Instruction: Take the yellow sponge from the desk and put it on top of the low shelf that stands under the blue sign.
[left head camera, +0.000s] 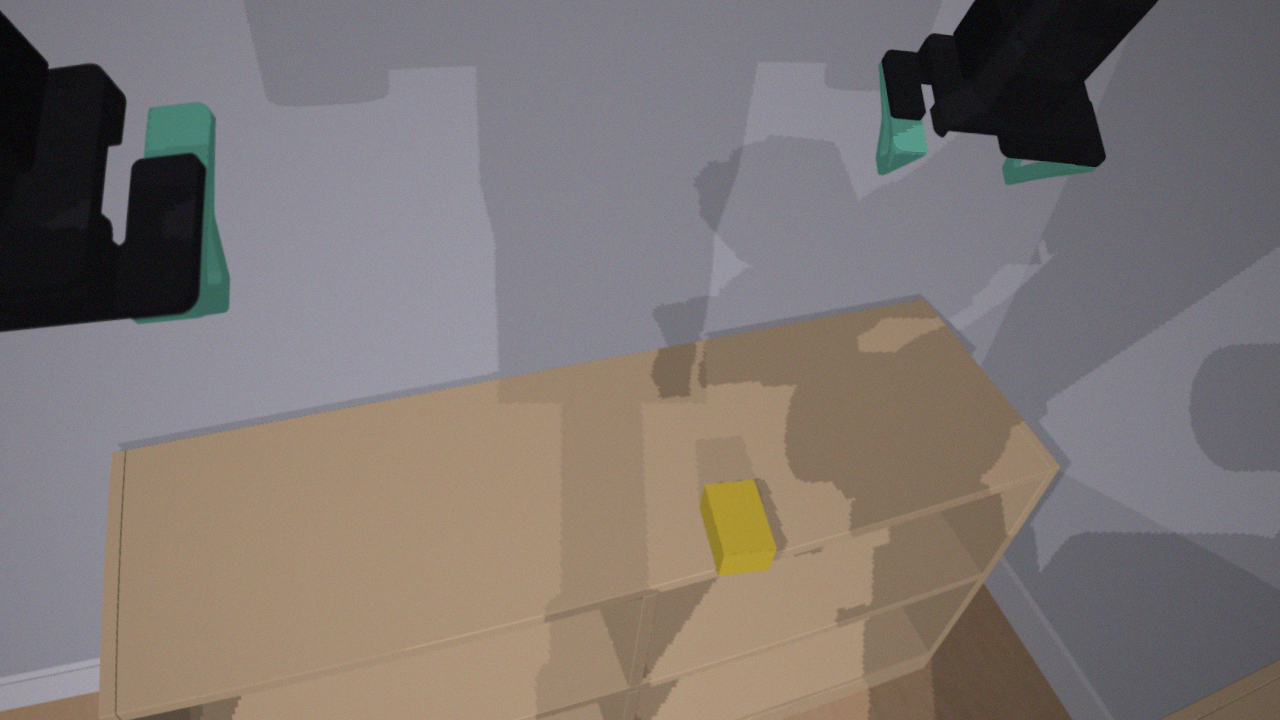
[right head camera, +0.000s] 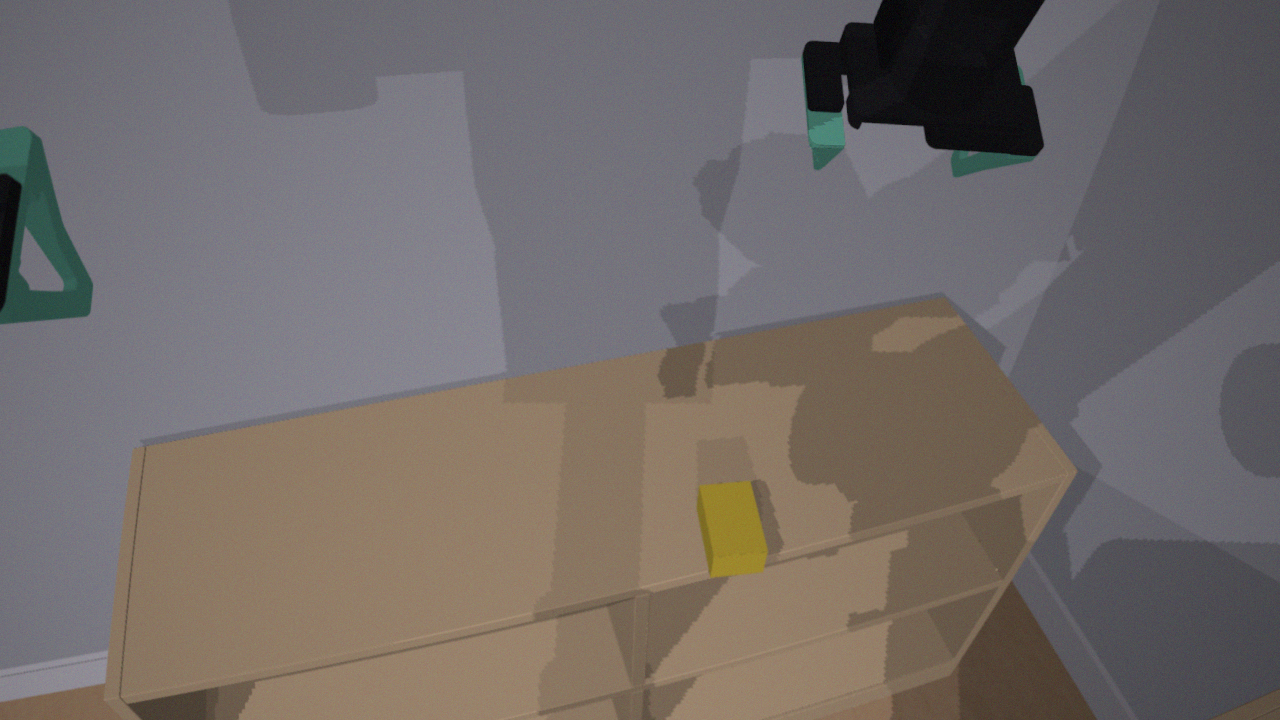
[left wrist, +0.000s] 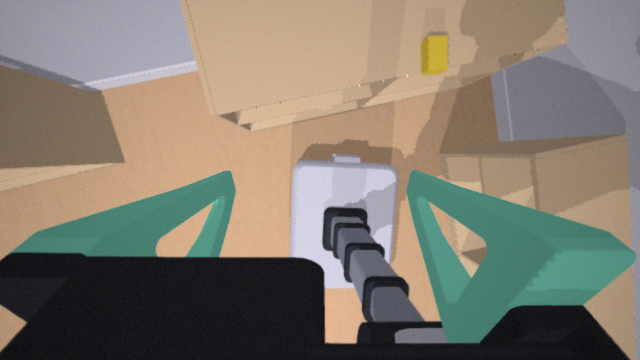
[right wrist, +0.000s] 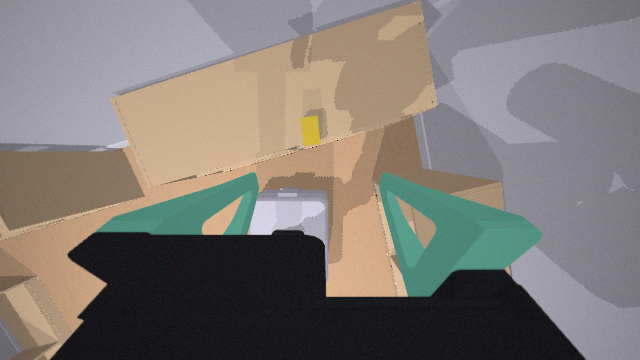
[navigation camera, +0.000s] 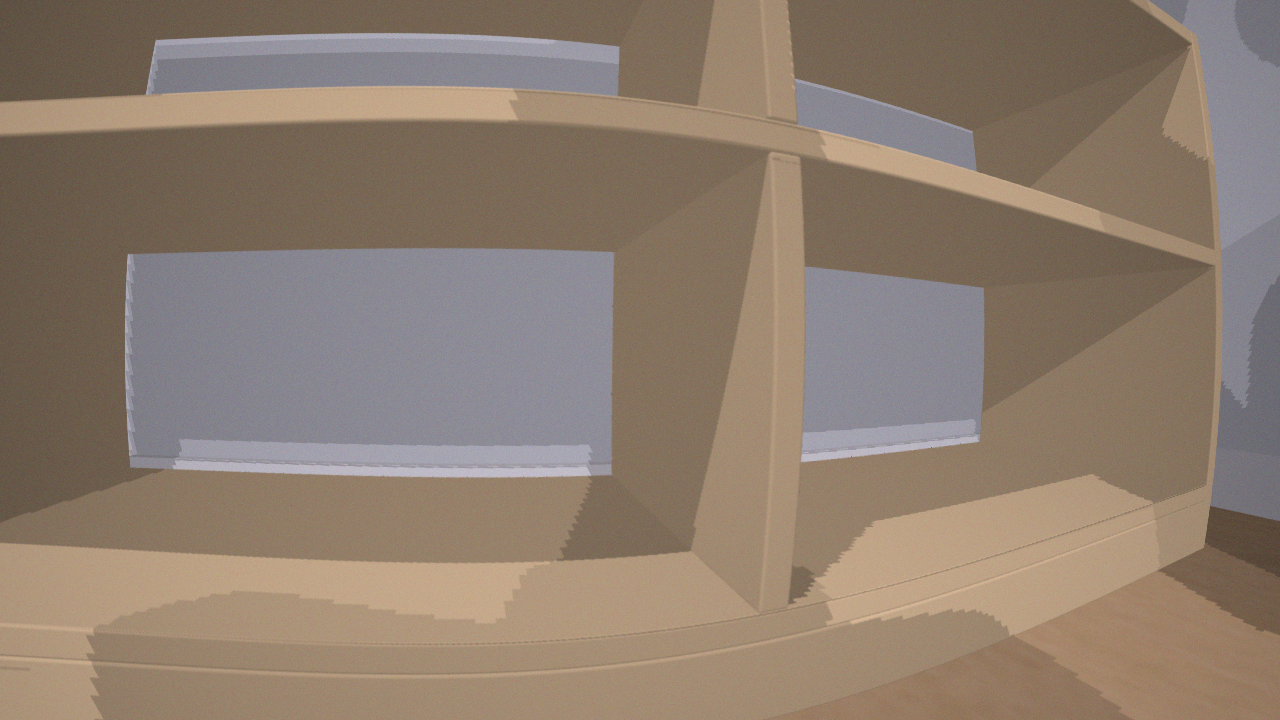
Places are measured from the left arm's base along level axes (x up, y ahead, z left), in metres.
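Pixels of known places: left gripper, fingertip midpoint: (left head camera: 101, 307) (left wrist: 320, 180); right gripper, fingertip midpoint: (left head camera: 943, 171) (right head camera: 885, 164) (right wrist: 319, 179).
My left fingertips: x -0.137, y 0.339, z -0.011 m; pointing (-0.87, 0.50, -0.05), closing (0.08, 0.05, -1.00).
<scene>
For each thing: its top centre in the pictures, then the offset to it from my left fingertips. "spot": a spot on its surface instead. Level surfaces: height alone.
- yellow sponge, top centre: (right head camera: 732, 517) (left head camera: 739, 515) (left wrist: 437, 52) (right wrist: 310, 130) dx -0.617, dy +0.343, dz -0.394 m
- low wooden shelf, surface height: dx -0.662 m
- upright divider, top centre: (navigation camera: 675, 219) dx -0.947, dy +0.456, dz -0.242 m
- wooden piece, surface spot: (left wrist: 50, 120) spot: dx -0.932, dy +0.099, dz +1.017 m
The yellow sponge (left head camera: 738, 523) (right head camera: 733, 528) (left wrist: 435, 55) (right wrist: 310, 131) lies on top of a low wooden shelf (left head camera: 358, 537) (right head camera: 358, 537) (left wrist: 300, 50) (right wrist: 200, 120), at its front edge and right of the middle. The shelf's open compartments and upright divider (navigation camera: 783, 358) show in the navigation view. The blue sign does not show. My right gripper (left head camera: 955, 174) (right head camera: 887, 168) (right wrist: 319, 179) is open and empty, raised away from the sponge. My left gripper (left wrist: 320, 180) is open and empty, far left of the sponge; it is partly cut off in both head views.
My white base (left wrist: 345, 190) (right wrist: 310, 210) stands close in front of the shelf. Another wooden unit (left wrist: 585, 170) stands at the right, and a wooden piece (left wrist: 50, 120) (right wrist: 60, 185) at the left. A grey wall (left head camera: 358, 223) (right head camera: 358, 223) runs behind the shelf.
</scene>
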